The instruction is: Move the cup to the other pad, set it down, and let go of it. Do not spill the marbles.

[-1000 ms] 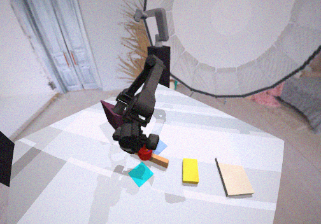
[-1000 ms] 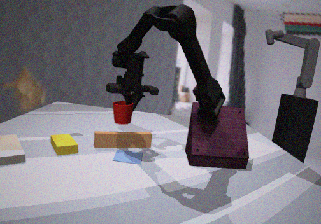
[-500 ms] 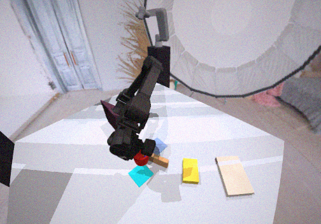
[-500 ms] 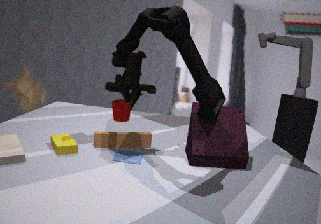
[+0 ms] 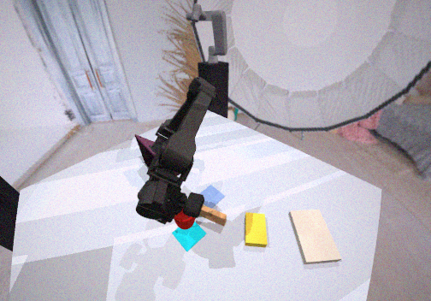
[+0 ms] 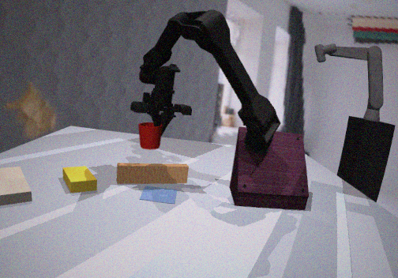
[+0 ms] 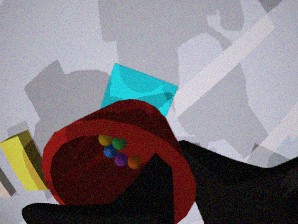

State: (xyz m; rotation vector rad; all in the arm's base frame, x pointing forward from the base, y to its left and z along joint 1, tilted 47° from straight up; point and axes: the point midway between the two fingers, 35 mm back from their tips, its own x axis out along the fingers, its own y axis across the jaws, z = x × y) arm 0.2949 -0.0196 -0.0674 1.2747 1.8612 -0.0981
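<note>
My gripper tip is 30 mm short of the cyan pad, 10 mm to the right of it and 130 mm above it. Round my gripper tip: wooden bar (10 mm behind, 90 mm to the left, 100 mm below); red cup (20 mm ahead, 20 mm to the left); pale blue pad (50 mm behind, 170 mm to the left, 130 mm below).
</note>
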